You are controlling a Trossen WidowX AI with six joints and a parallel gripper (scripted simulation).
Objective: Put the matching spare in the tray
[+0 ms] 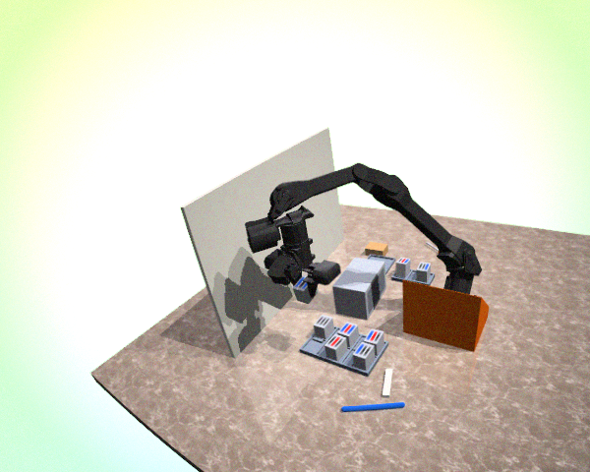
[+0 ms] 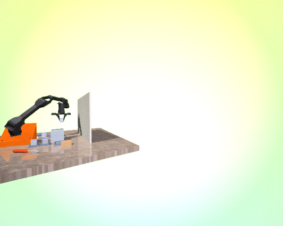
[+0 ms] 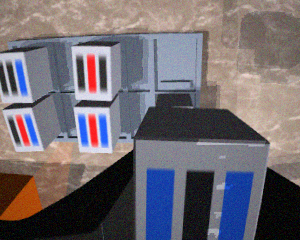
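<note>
Now: the flat grey tray 40 cm to the right of my gripper tip, 17 cm below it and 3 cm behind it. From my gripper tip the other things lie so: tall grey wall panel 23 cm to the right, 18 cm ahead, 6 cm above; grey spare 3 cm above; grey mounted unit 21 cm to the right, 12 cm below, 5 cm behind.
</note>
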